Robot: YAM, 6 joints.
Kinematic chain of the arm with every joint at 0, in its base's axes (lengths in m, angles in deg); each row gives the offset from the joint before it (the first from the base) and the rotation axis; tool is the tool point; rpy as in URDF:
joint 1: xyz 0 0 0.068 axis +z
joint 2: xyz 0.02 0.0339 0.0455 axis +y
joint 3: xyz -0.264 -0.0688 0 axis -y
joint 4: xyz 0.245 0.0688 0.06 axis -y
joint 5: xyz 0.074 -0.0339 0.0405 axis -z
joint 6: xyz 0.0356 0 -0.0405 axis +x
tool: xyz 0 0 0 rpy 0 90 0
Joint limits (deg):
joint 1: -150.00..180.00
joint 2: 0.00..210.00
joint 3: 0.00..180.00
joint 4: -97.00..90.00
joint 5: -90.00..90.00
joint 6: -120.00..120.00
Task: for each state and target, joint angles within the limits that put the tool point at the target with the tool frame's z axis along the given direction. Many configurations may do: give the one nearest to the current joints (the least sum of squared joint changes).
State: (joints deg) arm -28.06 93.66 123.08 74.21 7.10 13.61
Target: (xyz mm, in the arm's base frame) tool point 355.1 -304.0 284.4 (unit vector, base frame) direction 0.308 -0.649 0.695
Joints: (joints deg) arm -39.22 125.52 82.62 89.86 17.95 13.61
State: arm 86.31 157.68 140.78 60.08 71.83 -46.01
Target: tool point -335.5 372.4 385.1 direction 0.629 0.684 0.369
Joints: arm 135.80 149.15 146.66 88.47 68.29 -46.01
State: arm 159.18 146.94 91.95 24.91 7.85 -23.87
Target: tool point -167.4 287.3 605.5 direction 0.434 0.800 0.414
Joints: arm 125.24 102.13 129.56 18.34 54.70 -23.87
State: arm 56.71 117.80 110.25 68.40 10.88 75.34
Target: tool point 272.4 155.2 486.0 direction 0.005 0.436 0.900
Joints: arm 27.16 93.79 81.13 89.92 -22.68 75.34
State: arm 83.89 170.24 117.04 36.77 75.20 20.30
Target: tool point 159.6 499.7 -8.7 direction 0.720 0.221 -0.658
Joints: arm 74.76 156.46 108.70 -10.78 39.53 20.30
